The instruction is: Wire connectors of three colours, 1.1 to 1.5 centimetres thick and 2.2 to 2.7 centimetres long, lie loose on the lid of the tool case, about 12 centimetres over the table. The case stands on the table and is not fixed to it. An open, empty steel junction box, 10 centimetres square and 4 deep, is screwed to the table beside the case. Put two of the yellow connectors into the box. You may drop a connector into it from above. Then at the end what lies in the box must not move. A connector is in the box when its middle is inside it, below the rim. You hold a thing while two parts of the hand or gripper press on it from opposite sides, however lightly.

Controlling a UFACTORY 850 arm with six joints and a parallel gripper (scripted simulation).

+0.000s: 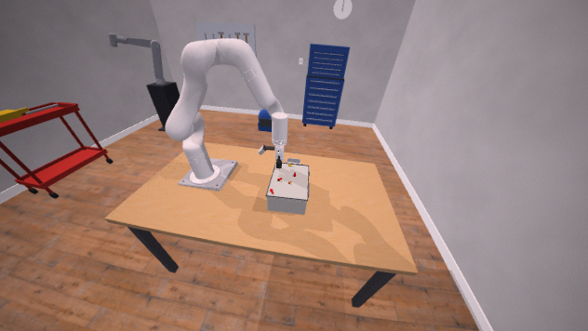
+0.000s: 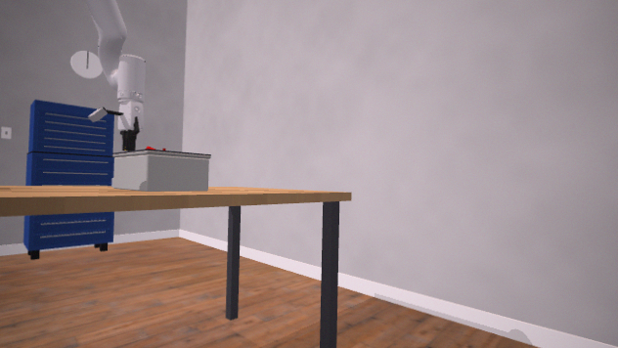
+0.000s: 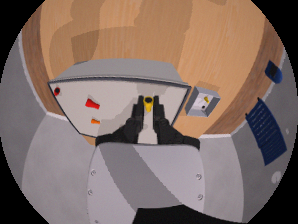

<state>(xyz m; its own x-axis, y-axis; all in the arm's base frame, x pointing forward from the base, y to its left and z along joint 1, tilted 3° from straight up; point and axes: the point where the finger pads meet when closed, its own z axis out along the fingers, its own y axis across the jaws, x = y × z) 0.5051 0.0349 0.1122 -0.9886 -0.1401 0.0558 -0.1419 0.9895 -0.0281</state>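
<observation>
Right now my hand is 9 cm to the left of the grey tool case, 8 cm short of it and 7 cm above it. Also, from my hand: red connector: 20 cm to the right, 3 cm below.
</observation>
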